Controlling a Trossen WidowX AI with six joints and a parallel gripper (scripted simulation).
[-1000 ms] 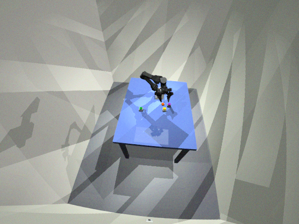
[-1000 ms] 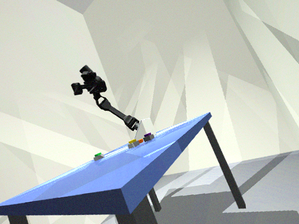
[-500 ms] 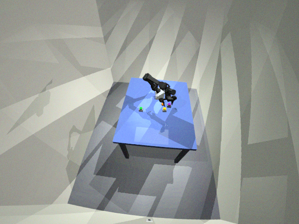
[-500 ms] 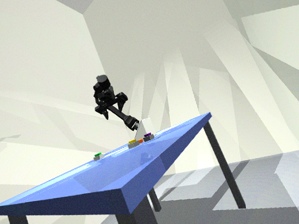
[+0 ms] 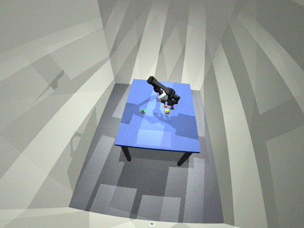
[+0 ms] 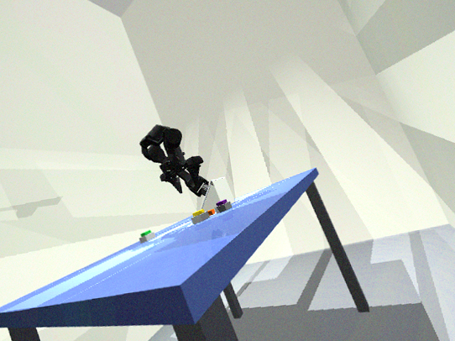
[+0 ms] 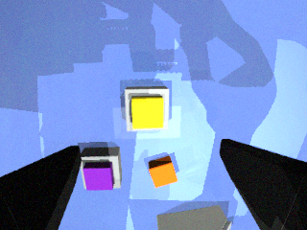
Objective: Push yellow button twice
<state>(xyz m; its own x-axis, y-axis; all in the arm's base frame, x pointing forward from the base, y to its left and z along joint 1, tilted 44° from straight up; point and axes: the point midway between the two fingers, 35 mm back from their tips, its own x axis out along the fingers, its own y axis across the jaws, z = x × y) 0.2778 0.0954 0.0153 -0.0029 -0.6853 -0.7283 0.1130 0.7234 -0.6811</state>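
The yellow button lies 90 mm below my gripper tip. Round my gripper tip: orange block: 120 mm below, 100 mm behind, 10 mm to the right; then purple button: 90 mm below, 80 mm behind, 70 mm to the left; then green button: 300 mm to the right, 90 mm below, 10 mm behind.
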